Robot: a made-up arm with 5 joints. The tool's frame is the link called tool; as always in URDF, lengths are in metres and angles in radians. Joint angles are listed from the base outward.
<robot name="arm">
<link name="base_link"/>
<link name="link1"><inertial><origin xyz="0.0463 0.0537 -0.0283"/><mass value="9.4"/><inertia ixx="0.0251" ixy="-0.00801" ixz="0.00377" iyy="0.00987" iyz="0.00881" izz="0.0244"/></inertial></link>
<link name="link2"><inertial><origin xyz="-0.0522 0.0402 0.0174"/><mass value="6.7"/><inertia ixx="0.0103" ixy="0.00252" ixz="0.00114" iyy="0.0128" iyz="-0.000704" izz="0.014"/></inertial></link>
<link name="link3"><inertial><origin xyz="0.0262 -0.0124 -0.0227"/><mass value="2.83"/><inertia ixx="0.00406" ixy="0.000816" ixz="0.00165" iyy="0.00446" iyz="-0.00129" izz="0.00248"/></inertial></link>
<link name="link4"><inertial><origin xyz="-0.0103 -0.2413 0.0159"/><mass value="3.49"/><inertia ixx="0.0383" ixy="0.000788" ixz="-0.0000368" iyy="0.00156" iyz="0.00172" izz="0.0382"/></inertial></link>
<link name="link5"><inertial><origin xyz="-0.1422 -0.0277 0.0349"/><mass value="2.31"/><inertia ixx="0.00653" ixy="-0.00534" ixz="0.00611" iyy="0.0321" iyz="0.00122" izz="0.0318"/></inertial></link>
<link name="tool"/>
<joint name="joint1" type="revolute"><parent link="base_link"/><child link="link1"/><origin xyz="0 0 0.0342" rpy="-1.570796 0 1.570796"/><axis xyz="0 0 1"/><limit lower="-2.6" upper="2.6"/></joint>
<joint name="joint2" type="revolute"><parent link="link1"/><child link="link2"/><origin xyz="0.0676 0.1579 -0.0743" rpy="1.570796 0 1.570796"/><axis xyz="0 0 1"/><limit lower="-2.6" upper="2.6"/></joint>
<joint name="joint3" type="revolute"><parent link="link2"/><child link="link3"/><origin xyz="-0.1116 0.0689 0.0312" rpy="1.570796 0 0"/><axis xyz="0 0 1"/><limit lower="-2.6" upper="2.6"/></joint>
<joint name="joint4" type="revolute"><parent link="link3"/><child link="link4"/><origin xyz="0.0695 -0.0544 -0.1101" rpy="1.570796 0 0"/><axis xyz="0 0 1"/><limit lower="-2.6" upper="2.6"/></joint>
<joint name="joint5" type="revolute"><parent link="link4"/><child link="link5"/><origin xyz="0.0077 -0.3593 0.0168" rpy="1.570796 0 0"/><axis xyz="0 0 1"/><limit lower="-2.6" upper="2.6"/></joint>
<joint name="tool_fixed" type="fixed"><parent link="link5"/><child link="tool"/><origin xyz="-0.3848 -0.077 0.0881" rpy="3.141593 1.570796 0"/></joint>
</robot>
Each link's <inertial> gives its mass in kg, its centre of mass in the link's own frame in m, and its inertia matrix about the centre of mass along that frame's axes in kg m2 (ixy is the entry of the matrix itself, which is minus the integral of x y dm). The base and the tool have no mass. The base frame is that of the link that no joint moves.
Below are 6 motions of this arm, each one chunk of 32 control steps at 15 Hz.
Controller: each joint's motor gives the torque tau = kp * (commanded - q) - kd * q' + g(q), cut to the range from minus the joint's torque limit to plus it. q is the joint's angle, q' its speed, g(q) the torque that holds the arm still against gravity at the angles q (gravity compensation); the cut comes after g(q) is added. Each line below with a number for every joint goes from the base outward.
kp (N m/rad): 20 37 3.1 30 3.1
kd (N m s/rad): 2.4 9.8 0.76 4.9 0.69
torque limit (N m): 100 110 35 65 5.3
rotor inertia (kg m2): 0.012 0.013 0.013 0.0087 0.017
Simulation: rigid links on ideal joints. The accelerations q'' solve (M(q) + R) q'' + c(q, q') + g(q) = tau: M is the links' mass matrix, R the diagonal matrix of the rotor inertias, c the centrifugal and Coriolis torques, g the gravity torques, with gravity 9.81 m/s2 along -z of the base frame. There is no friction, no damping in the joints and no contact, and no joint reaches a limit. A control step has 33 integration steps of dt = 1/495 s. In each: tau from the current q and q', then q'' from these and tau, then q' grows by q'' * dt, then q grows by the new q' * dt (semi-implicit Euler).
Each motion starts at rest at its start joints. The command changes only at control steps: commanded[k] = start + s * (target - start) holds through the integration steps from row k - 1 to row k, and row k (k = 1, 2, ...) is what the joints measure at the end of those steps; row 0 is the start. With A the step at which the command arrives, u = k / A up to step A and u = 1 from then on. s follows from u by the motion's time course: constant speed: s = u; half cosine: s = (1 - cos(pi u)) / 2; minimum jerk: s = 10 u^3 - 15 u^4 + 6 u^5; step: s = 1 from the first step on.
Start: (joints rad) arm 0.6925 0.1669 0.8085 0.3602 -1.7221
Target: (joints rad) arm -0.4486 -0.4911 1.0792 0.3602 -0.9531
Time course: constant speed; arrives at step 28
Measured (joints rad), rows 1 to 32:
1: 0.6859 0.1631 0.8069 0.3581 -1.7157
2: 0.6679 0.1548 0.7997 0.3555 -1.7008
3: 0.6395 0.1428 0.7878 0.3530 -1.6793
4: 0.6041 0.1281 0.7740 0.3506 -1.6536
5: 0.5646 0.1116 0.7609 0.3484 -1.6254
6: 0.5234 0.0937 0.7507 0.3465 -1.5961
7: 0.4819 0.0748 0.7445 0.3451 -1.5665
8: 0.4406 0.0549 0.7425 0.3441 -1.5373
9: 0.3997 0.0340 0.7445 0.3437 -1.5090
10: 0.3592 0.0122 0.7501 0.3440 -1.4820
11: 0.3190 -0.0106 0.7588 0.3448 -1.4564
12: 0.2788 -0.0341 0.7698 0.3460 -1.4322
13: 0.2387 -0.0584 0.7828 0.3477 -1.4092
14: 0.1985 -0.0832 0.7973 0.3496 -1.3874
15: 0.1582 -0.1084 0.8128 0.3516 -1.3662
16: 0.1177 -0.1338 0.8290 0.3537 -1.3455
17: 0.0770 -0.1594 0.8455 0.3558 -1.3249
18: 0.0361 -0.1849 0.8622 0.3577 -1.3041
19: -0.0050 -0.2103 0.8787 0.3593 -1.2828
20: -0.0462 -0.2355 0.8950 0.3608 -1.2609
21: -0.0877 -0.2604 0.9109 0.3619 -1.2381
22: -0.1293 -0.2850 0.9264 0.3628 -1.2145
23: -0.1710 -0.3093 0.9413 0.3634 -1.1899
24: -0.2127 -0.3332 0.9557 0.3638 -1.1644
25: -0.2545 -0.3568 0.9696 0.3640 -1.1381
26: -0.2961 -0.3802 0.9830 0.3640 -1.1110
27: -0.3377 -0.4034 0.9959 0.3638 -1.0834
28: -0.3792 -0.4265 1.0084 0.3635 -1.0553
29: -0.4163 -0.4459 1.0225 0.3671 -1.0318
30: -0.4466 -0.4613 1.0430 0.3729 -1.0150
31: -0.4705 -0.4732 1.0691 0.3789 -1.0053
32: -0.4889 -0.4819 1.0984 0.3843 -1.0017

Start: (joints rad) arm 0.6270 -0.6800 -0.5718 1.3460 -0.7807
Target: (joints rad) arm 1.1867 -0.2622 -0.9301 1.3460 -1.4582
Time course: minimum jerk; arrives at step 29
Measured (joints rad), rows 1 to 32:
1: 0.6270 -0.6800 -0.5718 1.3460 -0.7807
2: 0.6272 -0.6797 -0.5715 1.3460 -0.7808
3: 0.6278 -0.6790 -0.5704 1.3460 -0.7811
4: 0.6292 -0.6774 -0.5682 1.3460 -0.7821
5: 0.6320 -0.6747 -0.5641 1.3459 -0.7841
6: 0.6365 -0.6703 -0.5577 1.3457 -0.7879
7: 0.6433 -0.6643 -0.5487 1.3454 -0.7939
8: 0.6528 -0.6562 -0.5370 1.3450 -0.8027
9: 0.6653 -0.6461 -0.5226 1.3446 -0.8149
10: 0.6811 -0.6338 -0.5060 1.3444 -0.8309
11: 0.7002 -0.6196 -0.4876 1.3442 -0.8509
12: 0.7226 -0.6034 -0.4683 1.3443 -0.8751
13: 0.7483 -0.5855 -0.4490 1.3445 -0.9036
14: 0.7768 -0.5660 -0.4308 1.3449 -0.9361
15: 0.8079 -0.5453 -0.4148 1.3454 -0.9723
16: 0.8410 -0.5236 -0.4023 1.3458 -1.0117
17: 0.8757 -0.5013 -0.3943 1.3462 -1.0536
18: 0.9114 -0.4787 -0.3918 1.3464 -1.0971
19: 0.9475 -0.4561 -0.3956 1.3465 -1.1414
20: 0.9835 -0.4341 -0.4064 1.3464 -1.1855
21: 1.0188 -0.4129 -0.4247 1.3462 -1.2287
22: 1.0529 -0.3929 -0.4506 1.3460 -1.2699
23: 1.0853 -0.3744 -0.4842 1.3460 -1.3087
24: 1.1157 -0.3576 -0.5250 1.3462 -1.3443
25: 1.1435 -0.3427 -0.5728 1.3468 -1.3764
26: 1.1684 -0.3297 -0.6268 1.3477 -1.4047
27: 1.1901 -0.3184 -0.6860 1.3491 -1.4292
28: 1.2085 -0.3086 -0.7493 1.3508 -1.4497
29: 1.2236 -0.2999 -0.8155 1.3525 -1.4663
30: 1.2353 -0.2920 -0.8830 1.3541 -1.4793
31: 1.2439 -0.2845 -0.9505 1.3552 -1.4889
32: 1.2498 -0.2774 -1.0167 1.3555 -1.4953

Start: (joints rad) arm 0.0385 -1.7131 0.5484 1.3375 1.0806
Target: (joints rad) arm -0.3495 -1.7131 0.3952 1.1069 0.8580
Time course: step
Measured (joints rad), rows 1 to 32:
1: 0.0082 -1.7213 0.5256 1.2866 1.0724
2: -0.0566 -1.7199 0.4678 1.2161 1.0204
3: -0.1318 -1.7140 0.3949 1.1605 0.9456
4: -0.2034 -1.7087 0.3240 1.1260 0.8768
5: -0.2644 -1.7053 0.2671 1.1084 0.8302
6: -0.3122 -1.7040 0.2301 1.1017 0.8086
7: -0.3469 -1.7043 0.2138 1.1011 0.8075
8: -0.3701 -1.7060 0.2158 1.1036 0.8192
9: -0.3840 -1.7090 0.2324 1.1077 0.8371
10: -0.3913 -1.7127 0.2589 1.1122 0.8561
11: -0.3943 -1.7166 0.2911 1.1166 0.8731
12: -0.3951 -1.7202 0.3256 1.1202 0.8865
13: -0.3949 -1.7229 0.3599 1.1226 0.8958
14: -0.3947 -1.7244 0.3925 1.1235 0.9010
15: -0.3945 -1.7247 0.4226 1.1232 0.9028
16: -0.3944 -1.7240 0.4500 1.1218 0.9020
17: -0.3941 -1.7224 0.4746 1.1198 0.8992
18: -0.3935 -1.7204 0.4965 1.1174 0.8954
19: -0.3924 -1.7182 0.5157 1.1151 0.8911
20: -0.3907 -1.7159 0.5320 1.1129 0.8867
21: -0.3886 -1.7137 0.5453 1.1109 0.8825
22: -0.3861 -1.7117 0.5555 1.1092 0.8788
23: -0.3833 -1.7100 0.5626 1.1078 0.8755
24: -0.3803 -1.7086 0.5665 1.1067 0.8726
25: -0.3773 -1.7074 0.5672 1.1057 0.8701
26: -0.3743 -1.7066 0.5648 1.1050 0.8679
27: -0.3714 -1.7061 0.5596 1.1045 0.8661
28: -0.3686 -1.7059 0.5518 1.1042 0.8644
29: -0.3659 -1.7059 0.5416 1.1041 0.8630
30: -0.3634 -1.7062 0.5293 1.1041 0.8619
31: -0.3610 -1.7068 0.5154 1.1042 0.8609
32: -0.3588 -1.7075 0.5002 1.1045 0.8601

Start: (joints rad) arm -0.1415 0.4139 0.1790 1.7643 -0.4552
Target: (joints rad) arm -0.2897 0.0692 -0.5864 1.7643 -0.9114
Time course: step
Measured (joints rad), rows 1 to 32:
1: -0.1869 0.3644 0.1361 1.7304 -0.4660
2: -0.2543 0.3104 0.0709 1.7101 -0.5162
3: -0.3117 0.2648 0.0092 1.7087 -0.5865
4: -0.3495 0.2247 -0.0417 1.7189 -0.6590
5: -0.3673 0.1883 -0.0812 1.7354 -0.7243
6: -0.3697 0.1557 -0.1124 1.7537 -0.7795
7: -0.3625 0.1273 -0.1397 1.7708 -0.8248
8: -0.3507 0.1037 -0.1668 1.7846 -0.8615
9: -0.3378 0.0852 -0.1967 1.7941 -0.8905
10: -0.3258 0.0716 -0.2307 1.7991 -0.9127
11: -0.3153 0.0626 -0.2689 1.8001 -0.9285
12: -0.3065 0.0573 -0.3108 1.7978 -0.9385
13: -0.2988 0.0550 -0.3554 1.7933 -0.9435
14: -0.2921 0.0549 -0.4017 1.7874 -0.9445
15: -0.2859 0.0561 -0.4486 1.7810 -0.9426
16: -0.2802 0.0582 -0.4953 1.7748 -0.9392
17: -0.2747 0.0607 -0.5412 1.7693 -0.9353
18: -0.2696 0.0632 -0.5857 1.7650 -0.9319
19: -0.2650 0.0655 -0.6283 1.7618 -0.9296
20: -0.2608 0.0676 -0.6686 1.7598 -0.9289
21: -0.2572 0.0694 -0.7061 1.7588 -0.9296
22: -0.2542 0.0710 -0.7407 1.7587 -0.9317
23: -0.2518 0.0724 -0.7719 1.7592 -0.9348
24: -0.2500 0.0735 -0.7996 1.7600 -0.9385
25: -0.2487 0.0746 -0.8235 1.7610 -0.9424
26: -0.2479 0.0755 -0.8436 1.7620 -0.9462
27: -0.2476 0.0762 -0.8598 1.7629 -0.9495
28: -0.2477 0.0768 -0.8720 1.7636 -0.9522
29: -0.2481 0.0773 -0.8802 1.7641 -0.9541
30: -0.2489 0.0776 -0.8846 1.7644 -0.9552
31: -0.2499 0.0778 -0.8852 1.7646 -0.9555
32: -0.2513 0.0779 -0.8822 1.7647 -0.9550

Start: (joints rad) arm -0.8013 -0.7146 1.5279 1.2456 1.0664
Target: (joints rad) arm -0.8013 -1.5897 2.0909 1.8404 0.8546
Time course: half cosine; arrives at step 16
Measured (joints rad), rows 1 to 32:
1: -0.8009 -0.7161 1.5294 1.2467 1.0666
2: -0.7995 -0.7222 1.5354 1.2516 1.0666
3: -0.7967 -0.7355 1.5479 1.2629 1.0654
4: -0.7927 -0.7578 1.5677 1.2819 1.0620
5: -0.7884 -0.7901 1.5938 1.3095 1.0558
6: -0.7847 -0.8324 1.6246 1.3454 1.0462
7: -0.7823 -0.8841 1.6581 1.3888 1.0336
8: -0.7819 -0.9438 1.6923 1.4382 1.0181
9: -0.7837 -1.0097 1.7256 1.4918 1.0003
10: -0.7875 -1.0794 1.7570 1.5475 0.9810
11: -0.7931 -1.1507 1.7859 1.6032 0.9608
12: -0.7999 -1.2209 1.8122 1.6565 0.9406
13: -0.8075 -1.2875 1.8358 1.7056 0.9212
14: -0.8152 -1.3483 1.8569 1.7484 0.9033
15: -0.8226 -1.4009 1.8759 1.7833 0.8877
16: -0.8292 -1.4436 1.8927 1.8089 0.8750
17: -0.8345 -1.4765 1.9078 1.8255 0.8657
18: -0.8382 -1.5018 1.9220 1.8353 0.8593
19: -0.8401 -1.5213 1.9359 1.8407 0.8550
20: -0.8402 -1.5365 1.9497 1.8434 0.8520
21: -0.8384 -1.5482 1.9635 1.8444 0.8499
22: -0.8351 -1.5573 1.9774 1.8445 0.8485
23: -0.8304 -1.5645 1.9912 1.8440 0.8476
24: -0.8246 -1.5702 2.0051 1.8432 0.8472
25: -0.8182 -1.5748 2.0190 1.8421 0.8470
26: -0.8114 -1.5785 2.0328 1.8410 0.8470
27: -0.8046 -1.5816 2.0465 1.8398 0.8471
28: -0.7980 -1.5841 2.0600 1.8386 0.8472
29: -0.7918 -1.5863 2.0732 1.8374 0.8473
30: -0.7862 -1.5881 2.0860 1.8363 0.8474
31: -0.7815 -1.5896 2.0984 1.8353 0.8474
32: -0.7776 -1.5908 2.1103 1.8345 0.8476

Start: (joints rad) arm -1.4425 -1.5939 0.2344 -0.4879 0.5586
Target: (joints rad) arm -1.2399 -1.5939 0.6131 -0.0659 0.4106
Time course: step
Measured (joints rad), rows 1 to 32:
1: -1.4344 -1.5522 0.2340 -0.4005 0.5282
2: -1.4225 -1.5300 0.2428 -0.3169 0.4948
3: -1.4068 -1.5252 0.2773 -0.2481 0.4812
4: -1.3867 -1.5320 0.3290 -0.1910 0.4783
5: -1.3628 -1.5464 0.3880 -0.1438 0.4781
6: -1.3363 -1.5649 0.4468 -0.1054 0.4761
7: -1.3088 -1.5846 0.4998 -0.0755 0.4702
8: -1.2819 -1.6032 0.5440 -0.0537 0.4600
9: -1.2566 -1.6190 0.5783 -0.0395 0.4461
10: -1.2335 -1.6308 0.6032 -0.0320 0.4301
11: -1.2131 -1.6383 0.6202 -0.0300 0.4135
12: -1.1954 -1.6417 0.6309 -0.0322 0.3976
13: -1.1803 -1.6414 0.6367 -0.0374 0.3835
14: -1.1679 -1.6382 0.6387 -0.0444 0.3716
15: -1.1581 -1.6330 0.6378 -0.0522 0.3623
16: -1.1508 -1.6264 0.6348 -0.0601 0.3555
17: -1.1460 -1.6194 0.6303 -0.0674 0.3512
18: -1.1437 -1.6123 0.6249 -0.0737 0.3492
19: -1.1438 -1.6057 0.6191 -0.0788 0.3491
20: -1.1462 -1.5998 0.6136 -0.0826 0.3508
21: -1.1507 -1.5950 0.6085 -0.0849 0.3537
22: -1.1571 -1.5912 0.6043 -0.0860 0.3578
23: -1.1653 -1.5884 0.6012 -0.0860 0.3627
24: -1.1750 -1.5867 0.5991 -0.0849 0.3683
25: -1.1858 -1.5858 0.5982 -0.0830 0.3743
26: -1.1974 -1.5857 0.5984 -0.0806 0.3806
27: -1.2095 -1.5861 0.5994 -0.0777 0.3870
28: -1.2219 -1.5870 0.6012 -0.0746 0.3935
29: -1.2340 -1.5882 0.6034 -0.0714 0.3999
30: -1.2458 -1.5895 0.6060 -0.0684 0.4061
31: -1.2568 -1.5908 0.6086 -0.0655 0.4121
32: -1.2668 -1.5921 0.6113 -0.0629 0.4178

